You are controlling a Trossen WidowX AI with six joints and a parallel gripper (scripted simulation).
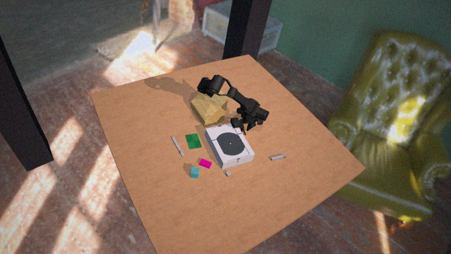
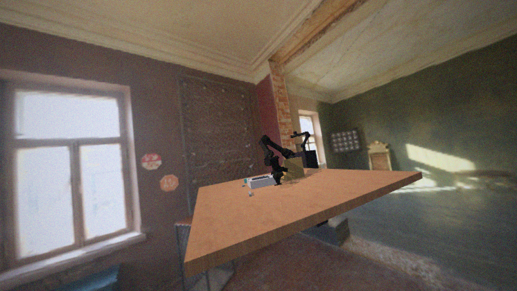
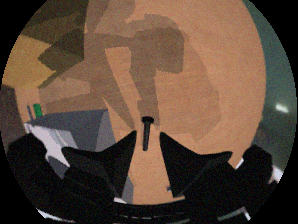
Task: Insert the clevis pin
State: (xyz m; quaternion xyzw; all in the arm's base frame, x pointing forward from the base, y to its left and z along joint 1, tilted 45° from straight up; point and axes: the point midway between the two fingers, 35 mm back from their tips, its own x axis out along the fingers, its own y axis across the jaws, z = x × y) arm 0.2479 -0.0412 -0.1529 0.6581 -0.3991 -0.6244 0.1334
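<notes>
Right now my gripper tip is right at the dark clevis pin. From my gripper tip the other things lie so: green tile: 90 mm behind, 300 mm to the right; then dark grey disc: 60 mm ahead, 170 mm to the right, 50 mm above; then rimmed tray: 50 mm ahead, 160 mm to the right, 40 mm above.
</notes>
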